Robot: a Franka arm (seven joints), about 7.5 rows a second.
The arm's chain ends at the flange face. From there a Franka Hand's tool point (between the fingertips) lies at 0.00 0.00 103.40 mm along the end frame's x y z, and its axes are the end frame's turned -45 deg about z.
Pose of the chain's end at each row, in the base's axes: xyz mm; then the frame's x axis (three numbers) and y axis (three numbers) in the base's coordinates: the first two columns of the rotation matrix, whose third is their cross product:
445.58 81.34 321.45 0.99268 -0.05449 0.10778 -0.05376 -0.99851 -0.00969
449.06 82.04 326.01 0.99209 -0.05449 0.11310 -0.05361 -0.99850 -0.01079
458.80 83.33 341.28 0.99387 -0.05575 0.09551 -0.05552 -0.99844 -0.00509
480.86 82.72 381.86 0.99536 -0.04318 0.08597 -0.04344 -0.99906 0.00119
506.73 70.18 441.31 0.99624 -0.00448 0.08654 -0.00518 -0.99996 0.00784
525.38 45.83 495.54 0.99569 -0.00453 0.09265 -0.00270 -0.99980 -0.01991
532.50 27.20 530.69 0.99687 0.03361 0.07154 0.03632 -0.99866 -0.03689
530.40 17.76 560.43 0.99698 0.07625 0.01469 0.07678 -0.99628 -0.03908
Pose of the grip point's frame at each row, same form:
456.76 81.74 218.66 0.73994 0.66752 0.08306 0.66392 -0.74458 0.06936
460.80 82.52 223.28 0.73942 0.66752 0.08760 0.66361 -0.74458 0.07234
468.69 83.30 238.35 0.74203 0.66658 0.07113 0.66351 -0.74542 0.06394
489.74 82.21 278.84 0.73454 0.67591 0.05995 0.67311 -0.73697 0.06163
515.67 69.33 338.30 0.70811 0.70391 0.05565 0.70079 -0.71025 0.06674
534.97 47.85 392.60 0.70597 0.70376 0.07959 0.70215 -0.71017 0.05143
539.76 31.27 427.63 0.67921 0.72993 0.07667 0.73058 -0.68239 0.02450
531.61 21.91 457.12 0.65068 0.75839 0.03802 0.75926 -0.65056 -0.01725

